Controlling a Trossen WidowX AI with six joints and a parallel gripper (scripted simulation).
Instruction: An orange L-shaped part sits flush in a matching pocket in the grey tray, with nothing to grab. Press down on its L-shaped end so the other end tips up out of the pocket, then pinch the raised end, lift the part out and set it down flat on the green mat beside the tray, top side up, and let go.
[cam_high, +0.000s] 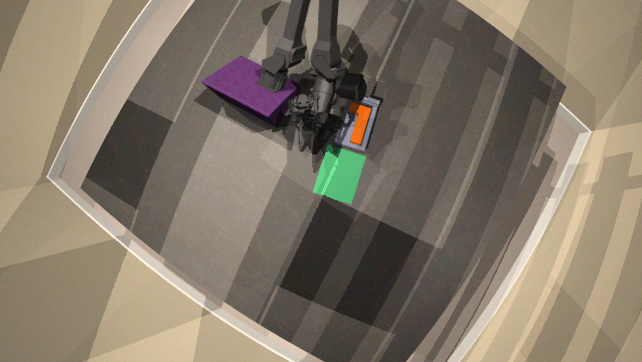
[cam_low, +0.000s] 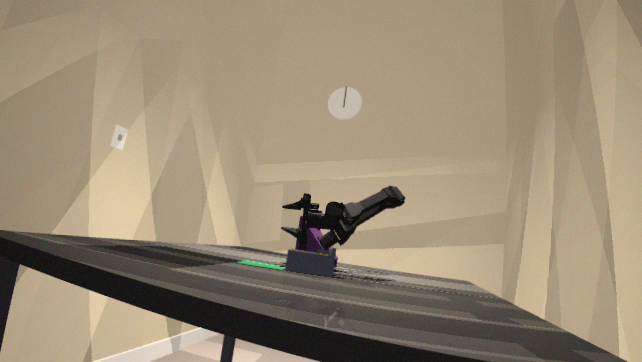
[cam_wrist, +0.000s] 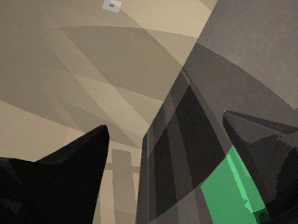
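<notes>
Now: gripper tip 6 cm short of the orange L-shaped part, 16 cm to the right of it and 12 cm above it. From my gripper tip the other things lie so: green mat 10 cm ahead, 18 cm below.
</notes>
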